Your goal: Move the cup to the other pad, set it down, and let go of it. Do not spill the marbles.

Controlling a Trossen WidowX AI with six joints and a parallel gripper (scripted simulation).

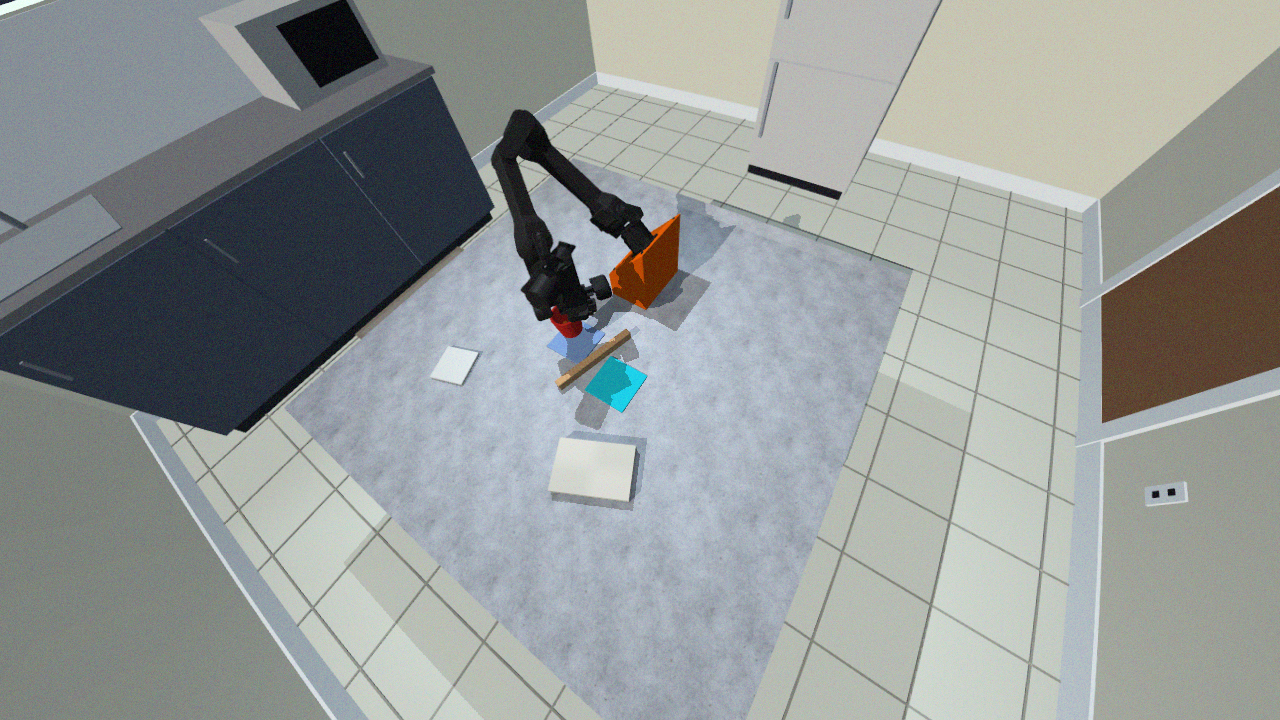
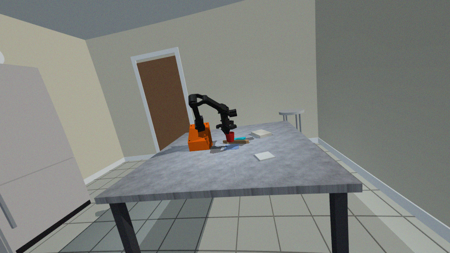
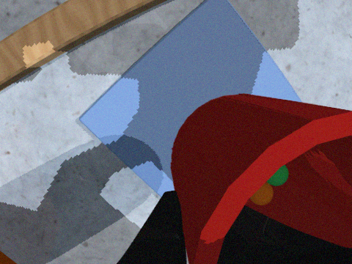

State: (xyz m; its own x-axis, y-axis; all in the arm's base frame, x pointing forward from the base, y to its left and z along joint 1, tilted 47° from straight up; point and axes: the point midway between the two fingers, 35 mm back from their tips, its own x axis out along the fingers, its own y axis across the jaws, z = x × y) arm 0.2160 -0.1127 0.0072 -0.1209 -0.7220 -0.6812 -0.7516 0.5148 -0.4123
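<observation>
Now: gripper tip 40 mm to the left of the green marble, 30 mm short of it and 20 mm above it. The rest, counted from my gripper tip: red cup 20 mm to the right, 20 mm ahead; orange marble 40 mm to the right, 20 mm below, 20 mm ahead; light blue pad 100 mm below, 20 mm to the right, 20 mm ahead.
</observation>
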